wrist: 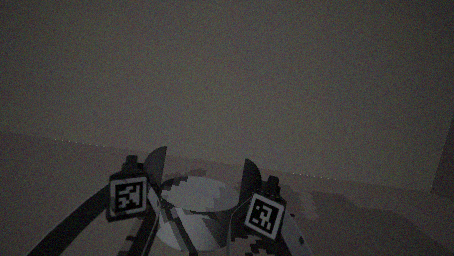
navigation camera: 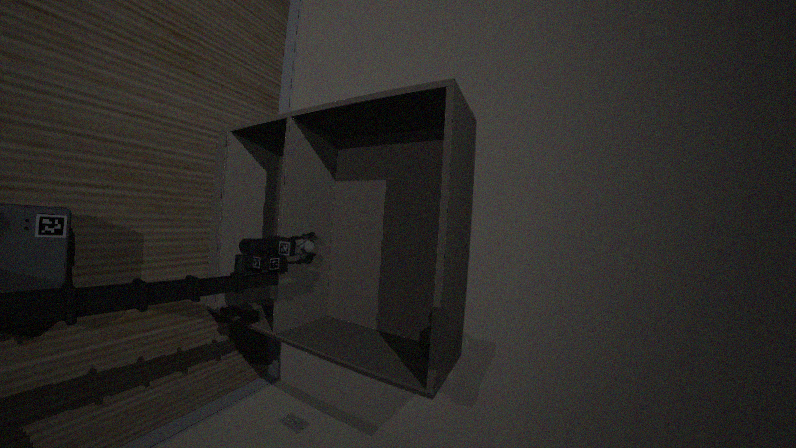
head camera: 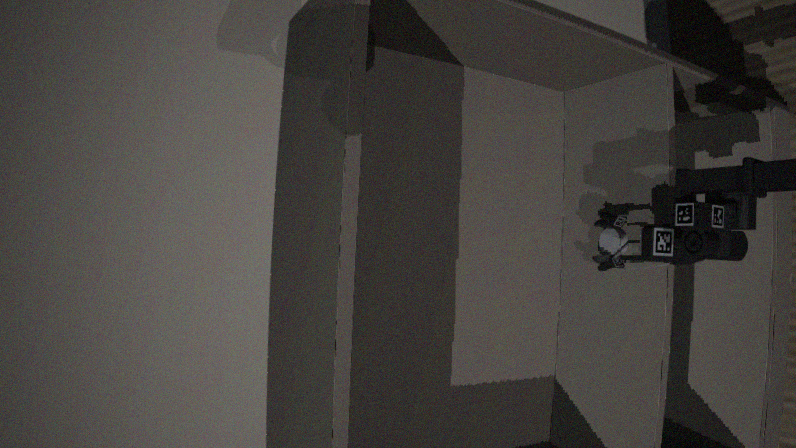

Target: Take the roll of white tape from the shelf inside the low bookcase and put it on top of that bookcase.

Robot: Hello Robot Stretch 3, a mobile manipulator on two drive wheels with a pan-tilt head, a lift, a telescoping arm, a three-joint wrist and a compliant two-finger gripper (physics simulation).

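Frame: origin at the robot's base, x ahead, y left, z up, level; metres.
Seen in the pictures: gripper, fingertip midpoint: (navigation camera: 315, 245) (head camera: 596, 241).
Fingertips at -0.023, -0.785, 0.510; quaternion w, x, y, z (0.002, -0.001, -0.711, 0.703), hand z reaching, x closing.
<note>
A point is followed by its place in that frame, as x, y, z.
The roll of white tape (head camera: 611, 240) @(-0.025, -0.749, 0.509) (navigation camera: 305, 247) @(-0.029, -0.736, 0.508) (wrist: 200, 194) stands flat on the shelf (head camera: 607, 333) @(0.143, -0.766, 0.484) (navigation camera: 303, 194) @(0.166, -0.727, 0.485) (wrist: 55, 170) inside the low bookcase (head camera: 309, 222) @(-0.020, -0.747, 1.060) (navigation camera: 462, 222) @(0.096, -0.795, 1.060). My gripper (head camera: 608, 239) @(-0.023, -0.785, 0.510) (navigation camera: 310, 247) @(-0.023, -0.785, 0.510) (wrist: 203, 172) @(-0.023, -0.785, 0.510) reaches in over the shelf and is shut on the tape, with one finger against each side. In the wrist view the fingers hide parts of the tape's sides. I see no gap between the tape and the shelf, but the shadows make its lower edge hard to tell.
The bookcase's side panel (head camera: 534, 44) @(-0.333, -0.743, 0.706) (navigation camera: 350, 347) @(-0.333, -0.731, 0.745) stands to one side of the arm (head camera: 771, 175) @(-0.103, -0.388, 0.616) (navigation camera: 167, 289) @(-0.096, -0.257, 0.618). The top board (head camera: 348, 278) @(0.042, -0.640, 1.048) (navigation camera: 445, 222) @(0.086, -0.639, 1.057) is above the shelf compartment, and a lower compartment (head camera: 726, 322) @(0.138, -0.745, 0.100) (navigation camera: 245, 183) @(0.218, -0.731, 0.100) is beneath. A wall is behind.
</note>
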